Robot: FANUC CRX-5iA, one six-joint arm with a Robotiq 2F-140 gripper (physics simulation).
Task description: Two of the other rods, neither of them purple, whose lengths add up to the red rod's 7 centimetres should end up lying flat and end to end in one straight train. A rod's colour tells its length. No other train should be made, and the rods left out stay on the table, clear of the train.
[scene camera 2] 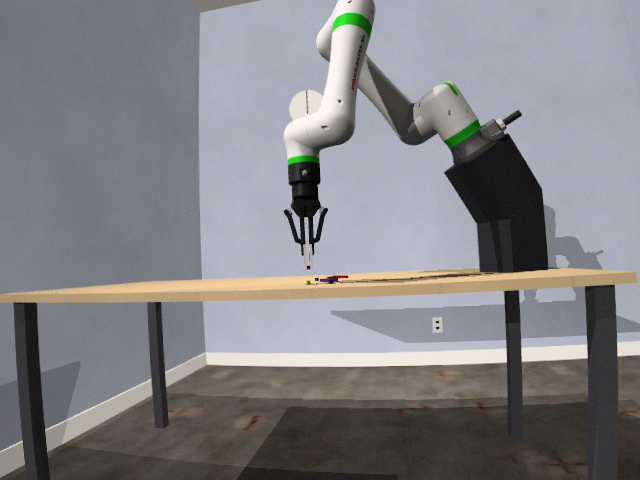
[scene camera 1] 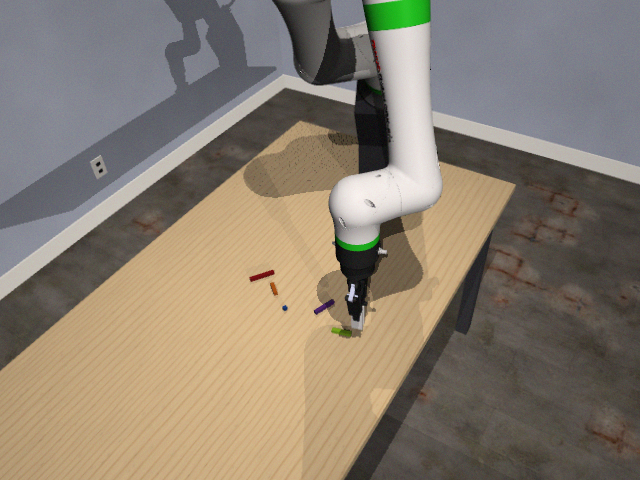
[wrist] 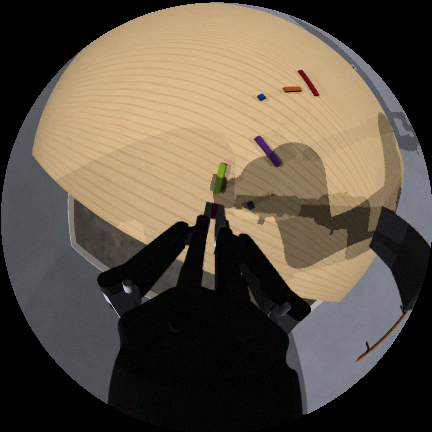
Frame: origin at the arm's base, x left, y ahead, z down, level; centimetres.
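Seen in the pictures: gripper, fingertip midpoint: [scene camera 2: 308, 267] [scene camera 1: 358, 324] [wrist: 212, 211]; arm's base at its link origin: [scene camera 2: 475, 153].
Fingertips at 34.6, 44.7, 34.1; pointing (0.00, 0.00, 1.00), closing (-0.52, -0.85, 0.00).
Note:
Offsets run from my fingertips to a thing's top centre, as dx, dy, dz. Level surfaces: height alone.
My gripper [scene camera 1: 357, 325] [scene camera 2: 308, 263] [wrist: 212, 211] is shut on the short magenta rod @(-0.2, +0.1, -0.5) [scene camera 2: 308, 267] [wrist: 214, 210], held between the fingertips a little above the table. Scene camera 1 does not show the magenta rod. The lime rod @(-3.6, +2.2, +3.9) [scene camera 1: 341, 332] [scene camera 2: 308, 282] [wrist: 220, 178] lies flat on the table just beyond the fingertips in the wrist view, apart from the magenta rod. The red rod @(-33.3, +5.3, +3.9) [scene camera 1: 262, 275] [scene camera 2: 339, 276] [wrist: 308, 83] lies farther off, with the shorter orange rod @(-27.0, +5.8, +3.9) [scene camera 1: 273, 288] [wrist: 292, 89] near one end. The purple rod @(-12.8, +0.0, +3.9) [scene camera 1: 324, 306] [wrist: 268, 151] lies between the lime and orange rods.
One small blue rod @(-19.6, +7.8, +3.9) [scene camera 1: 284, 307] [wrist: 261, 97] lies near the orange rod. Another small blue rod @(-4.2, -4.9, +3.9) [wrist: 250, 205] lies in the arm's shadow, to the right of the fingertips in the wrist view. The wooden table's @(dz +4.9) [scene camera 1: 206, 361] [scene camera 2: 155, 290] long edge runs near the gripper.

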